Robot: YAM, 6 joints.
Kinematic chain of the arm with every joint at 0, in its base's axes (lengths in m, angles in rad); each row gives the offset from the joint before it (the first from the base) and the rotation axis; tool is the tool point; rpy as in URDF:
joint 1: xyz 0 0 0.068 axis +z
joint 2: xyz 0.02 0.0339 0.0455 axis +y
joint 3: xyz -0.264 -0.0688 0 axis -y
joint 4: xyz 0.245 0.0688 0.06 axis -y
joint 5: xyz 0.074 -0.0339 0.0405 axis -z
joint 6: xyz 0.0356 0 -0.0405 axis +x
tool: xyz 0 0 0 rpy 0 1.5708 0
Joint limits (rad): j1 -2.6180..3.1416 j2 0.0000..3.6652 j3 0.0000..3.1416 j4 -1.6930..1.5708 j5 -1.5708..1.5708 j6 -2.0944..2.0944
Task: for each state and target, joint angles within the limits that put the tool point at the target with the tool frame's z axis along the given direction. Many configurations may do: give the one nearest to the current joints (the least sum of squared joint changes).
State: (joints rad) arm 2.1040 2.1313 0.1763 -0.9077 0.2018 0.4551
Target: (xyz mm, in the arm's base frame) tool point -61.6 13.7 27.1 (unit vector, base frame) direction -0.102 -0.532 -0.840
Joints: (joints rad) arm 2.6287 1.6218 0.0020 -0.1532 -0.5397 0.4551
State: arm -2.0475 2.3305 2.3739 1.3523 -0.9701 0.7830
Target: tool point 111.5 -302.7 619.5 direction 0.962 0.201 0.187
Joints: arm -1.3264 2.0504 2.6789 0.7431 -1.3789 0.7830
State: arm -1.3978 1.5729 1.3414 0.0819 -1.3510 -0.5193
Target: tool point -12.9 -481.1 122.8 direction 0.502 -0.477 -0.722
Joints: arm -1.6370 2.2944 1.6476 -0.3739 -0.5612 -0.5193
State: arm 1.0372 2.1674 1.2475 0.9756 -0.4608 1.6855
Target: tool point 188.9 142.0 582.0 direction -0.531 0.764 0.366
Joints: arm 0.5047 1.6251 1.8819 1.5689 -1.1828 1.6855
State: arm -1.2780 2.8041 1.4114 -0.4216 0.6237 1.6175
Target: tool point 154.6 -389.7 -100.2 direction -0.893 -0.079 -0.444
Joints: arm -1.1219 3.0339 2.0754 -1.2314 0.9944 1.6175
